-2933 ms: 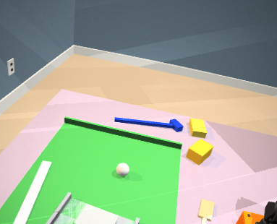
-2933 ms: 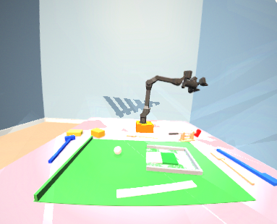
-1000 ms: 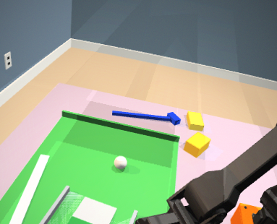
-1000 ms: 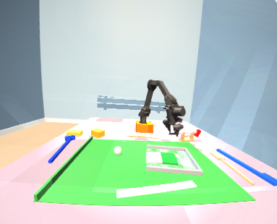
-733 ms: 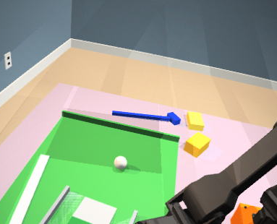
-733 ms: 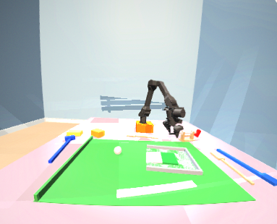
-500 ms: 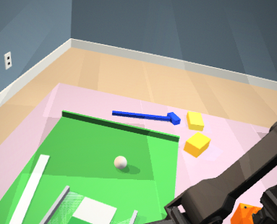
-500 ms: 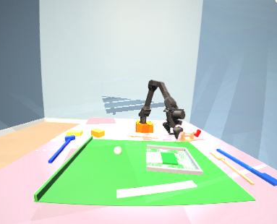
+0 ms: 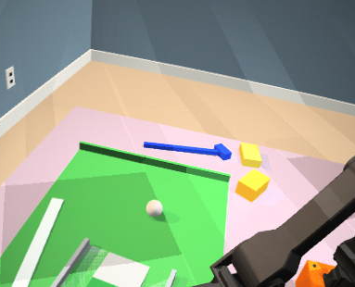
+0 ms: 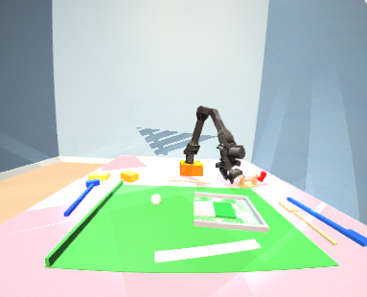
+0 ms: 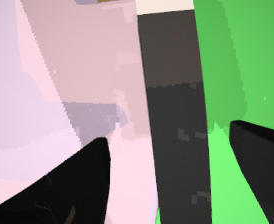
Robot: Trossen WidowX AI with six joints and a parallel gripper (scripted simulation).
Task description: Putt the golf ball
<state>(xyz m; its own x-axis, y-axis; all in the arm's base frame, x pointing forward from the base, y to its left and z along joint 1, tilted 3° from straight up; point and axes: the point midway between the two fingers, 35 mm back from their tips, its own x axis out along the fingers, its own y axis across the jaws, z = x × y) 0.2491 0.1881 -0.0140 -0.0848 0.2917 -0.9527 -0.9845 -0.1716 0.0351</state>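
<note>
Right now my gripper tip is 20 mm past the wooden rack and 130 mm to the right of it. Also, from my gripper tip: dark green wall: 210 mm ahead, 610 mm to the right, 20 mm below; then white golf ball: 170 mm ahead, 400 mm to the right, 10 mm below; then white strip: 410 mm ahead, 230 mm to the right, 30 mm below.
</note>
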